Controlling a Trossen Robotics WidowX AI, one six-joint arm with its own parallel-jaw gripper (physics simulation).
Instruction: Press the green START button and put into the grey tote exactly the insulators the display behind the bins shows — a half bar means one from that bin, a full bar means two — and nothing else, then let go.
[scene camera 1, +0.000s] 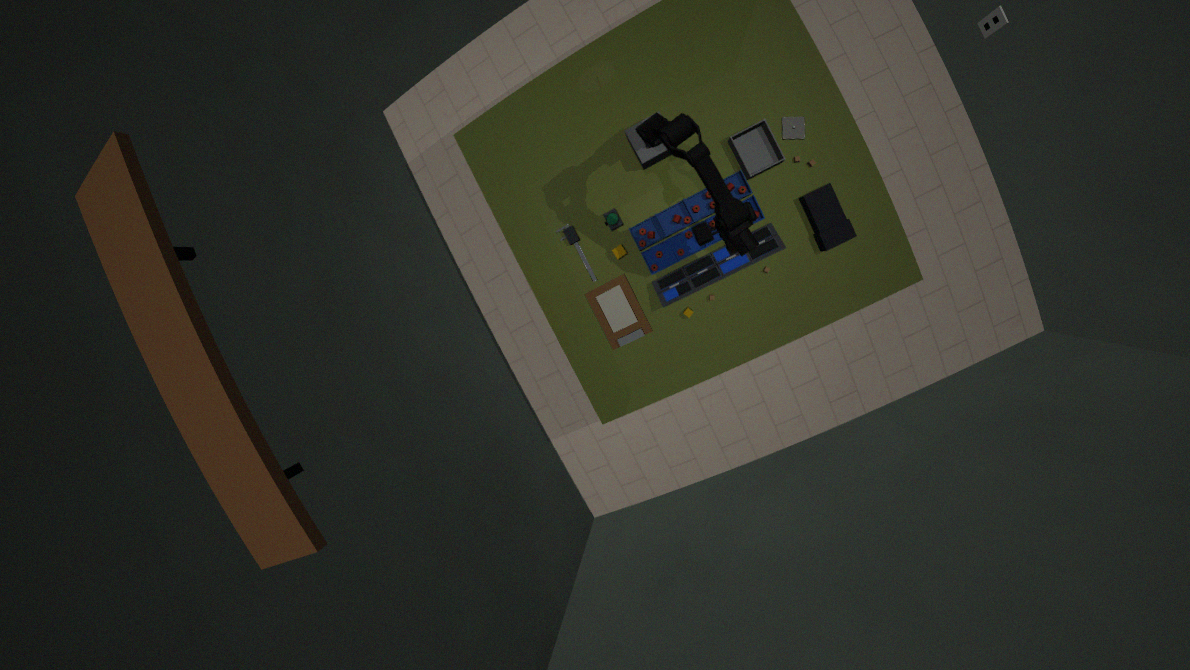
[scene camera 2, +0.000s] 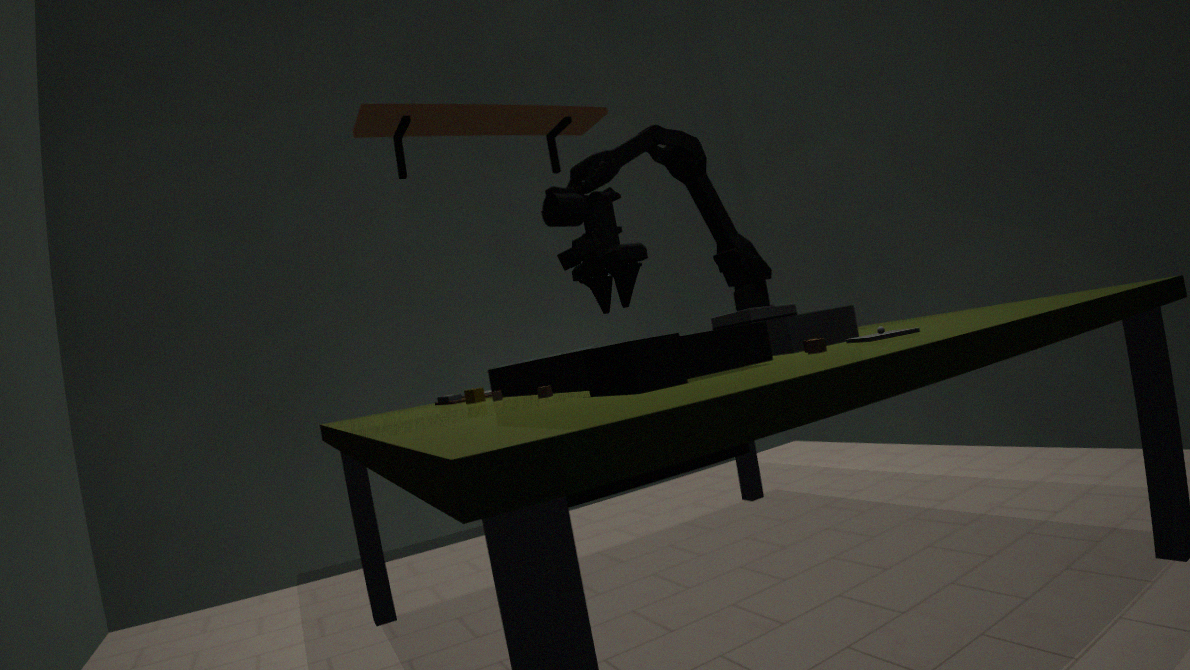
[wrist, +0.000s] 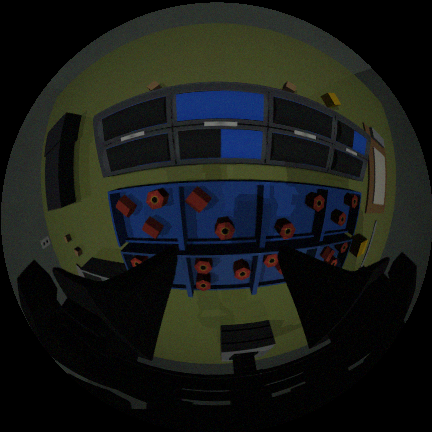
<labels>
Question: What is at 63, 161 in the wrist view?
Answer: A dark box.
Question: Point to my gripper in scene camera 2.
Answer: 615, 310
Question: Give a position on a display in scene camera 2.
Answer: At 565, 373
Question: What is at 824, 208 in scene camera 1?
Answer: A dark box.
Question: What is my gripper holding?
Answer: Nothing.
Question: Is my gripper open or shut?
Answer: Open.
</labels>
